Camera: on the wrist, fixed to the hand. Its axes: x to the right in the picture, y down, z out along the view.
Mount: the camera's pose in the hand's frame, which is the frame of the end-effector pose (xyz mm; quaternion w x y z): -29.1 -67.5 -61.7 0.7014 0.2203 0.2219 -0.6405
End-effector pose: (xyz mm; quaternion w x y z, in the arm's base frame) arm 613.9 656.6 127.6 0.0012 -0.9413 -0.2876 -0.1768
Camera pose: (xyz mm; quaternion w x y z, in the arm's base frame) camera 534.4 690.8 169.0 0.1588 -0.4365 -0.8433 -0.2703
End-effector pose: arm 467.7 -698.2 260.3 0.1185 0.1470 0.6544 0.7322
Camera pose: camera 470.6 -758.0 185.3 0.3745 -0.4524 0.7408 0.3261
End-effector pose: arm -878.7 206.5 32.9 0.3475 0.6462 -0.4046 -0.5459
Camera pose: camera -810.4 262.3 -4.9 0.1585 -0.9101 -0.0870 0.3729
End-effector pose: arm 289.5 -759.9 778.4 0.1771 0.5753 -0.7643 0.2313
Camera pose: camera 362.7 -717.9 824.1 0.3152 0.8808 -0.0773 0.3448
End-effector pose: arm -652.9 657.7 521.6 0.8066 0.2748 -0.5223 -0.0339
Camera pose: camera -597.2 635.7 446.6 0.5994 0.7125 -0.0188 -0.3644
